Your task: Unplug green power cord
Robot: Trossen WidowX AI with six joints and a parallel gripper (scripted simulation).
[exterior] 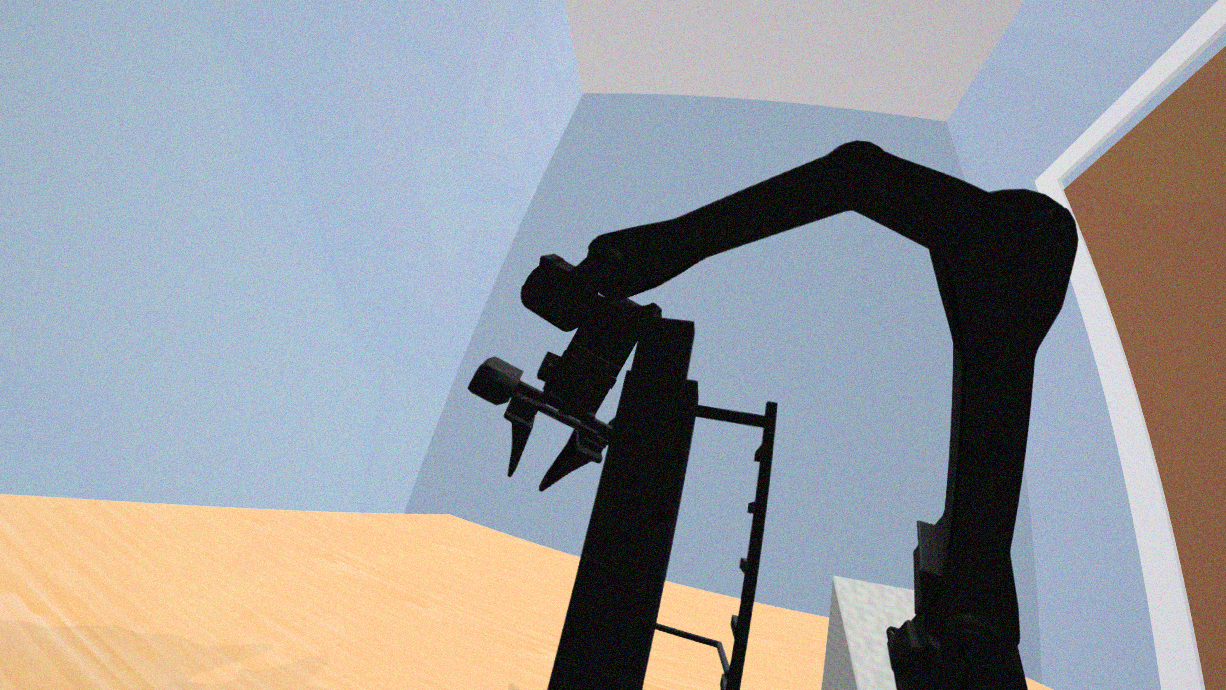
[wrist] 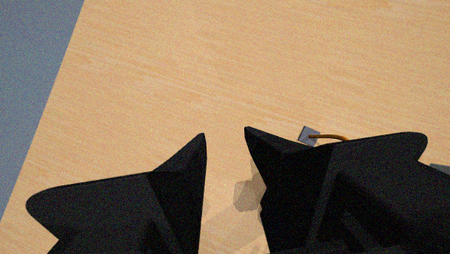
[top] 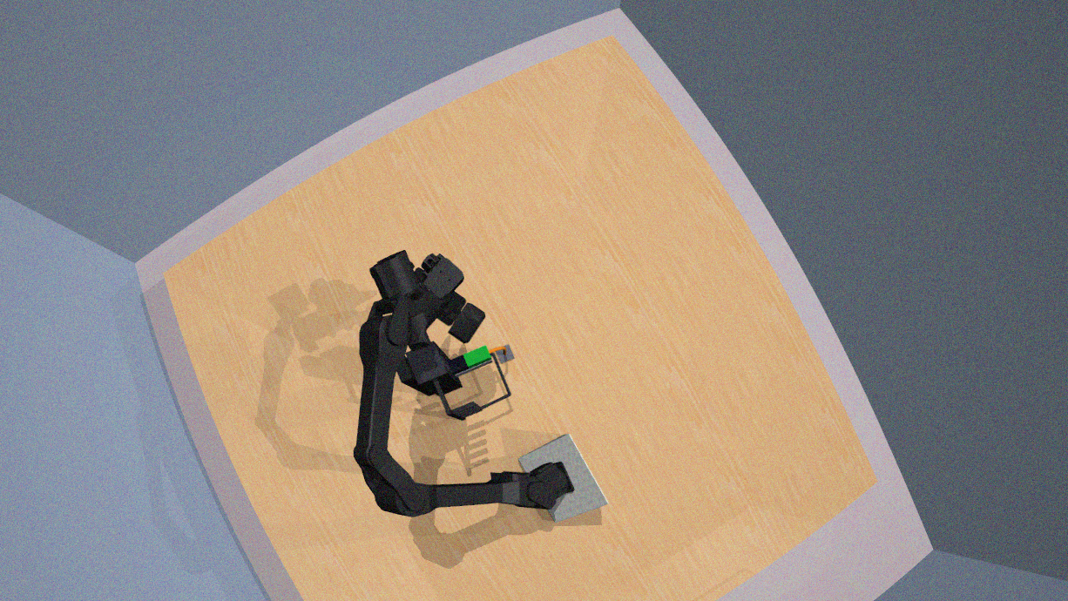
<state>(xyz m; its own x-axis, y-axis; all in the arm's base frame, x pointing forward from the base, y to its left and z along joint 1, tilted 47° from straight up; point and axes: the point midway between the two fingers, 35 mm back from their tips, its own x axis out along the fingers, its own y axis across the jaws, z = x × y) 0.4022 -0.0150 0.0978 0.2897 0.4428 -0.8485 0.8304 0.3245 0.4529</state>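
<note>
Now: gripper tip 140 mm past the green plug, 10 mm to the right of it and 50 mm above it. Round my gripper tip: grey block: 130 mm behind, 60 mm to the right, 160 mm below.
</note>
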